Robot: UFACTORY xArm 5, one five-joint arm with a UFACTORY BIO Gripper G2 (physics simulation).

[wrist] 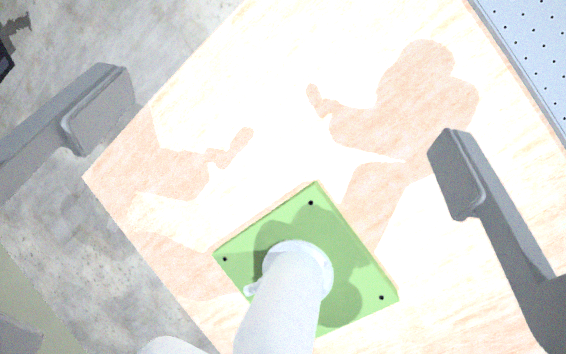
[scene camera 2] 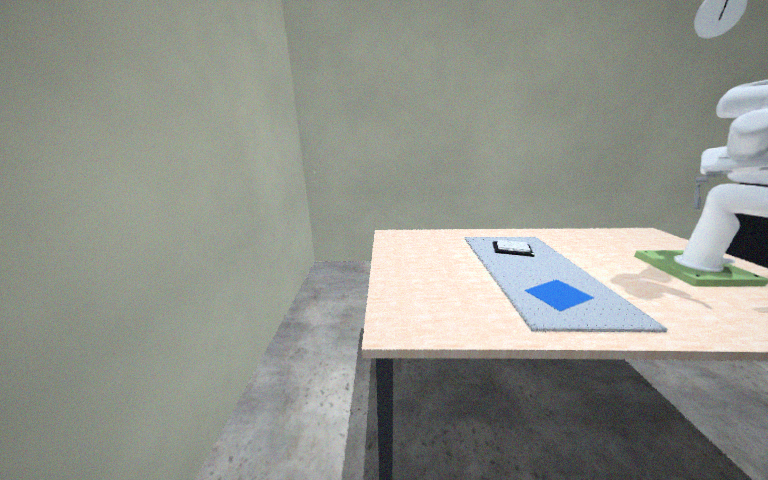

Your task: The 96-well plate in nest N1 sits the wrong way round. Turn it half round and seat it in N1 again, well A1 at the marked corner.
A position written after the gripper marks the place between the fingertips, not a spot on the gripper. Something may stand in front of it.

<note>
In view: the gripper (wrist: 287, 111) and a blue square (scene camera 2: 557, 294).
</note>
